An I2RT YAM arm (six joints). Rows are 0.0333 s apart.
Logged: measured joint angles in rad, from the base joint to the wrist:
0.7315, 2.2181, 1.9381, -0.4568, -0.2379, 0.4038
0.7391, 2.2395, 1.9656, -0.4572, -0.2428, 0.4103
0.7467, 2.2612, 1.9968, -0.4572, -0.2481, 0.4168
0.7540, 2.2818, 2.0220, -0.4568, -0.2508, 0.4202
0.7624, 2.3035, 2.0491, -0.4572, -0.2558, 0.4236
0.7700, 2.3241, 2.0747, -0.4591, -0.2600, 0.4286
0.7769, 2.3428, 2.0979, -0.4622, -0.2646, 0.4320
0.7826, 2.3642, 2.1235, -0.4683, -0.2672, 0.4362
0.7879, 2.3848, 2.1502, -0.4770, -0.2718, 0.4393
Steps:
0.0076, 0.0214, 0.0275, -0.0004, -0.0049, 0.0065
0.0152, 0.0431, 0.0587, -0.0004, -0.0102, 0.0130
0.0225, 0.0637, 0.0839, 0.0000, -0.0129, 0.0164
0.0309, 0.0854, 0.1110, -0.0004, -0.0179, 0.0198
0.0385, 0.1060, 0.1366, -0.0023, -0.0221, 0.0248
0.0454, 0.1247, 0.1598, -0.0054, -0.0267, 0.0282
0.0511, 0.1461, 0.1854, -0.0115, -0.0293, 0.0324
0.0564, 0.1667, 0.2121, -0.0202, -0.0339, 0.0355

